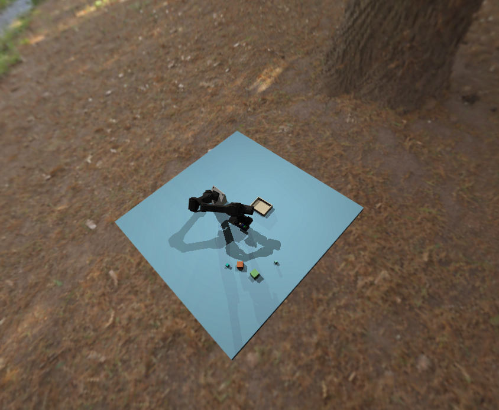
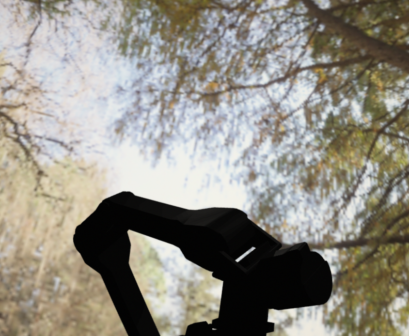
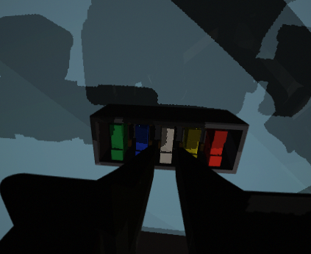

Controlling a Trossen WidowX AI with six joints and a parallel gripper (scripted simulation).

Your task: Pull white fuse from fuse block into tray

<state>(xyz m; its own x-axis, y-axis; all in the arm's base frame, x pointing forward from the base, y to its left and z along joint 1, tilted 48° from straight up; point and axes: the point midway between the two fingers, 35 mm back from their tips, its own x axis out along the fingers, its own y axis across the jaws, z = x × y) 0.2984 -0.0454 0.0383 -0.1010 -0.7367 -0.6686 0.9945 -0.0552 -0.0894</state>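
My gripper tip is 20 cm to the right of the tan tray, 4 cm above it and 2 cm short of it.
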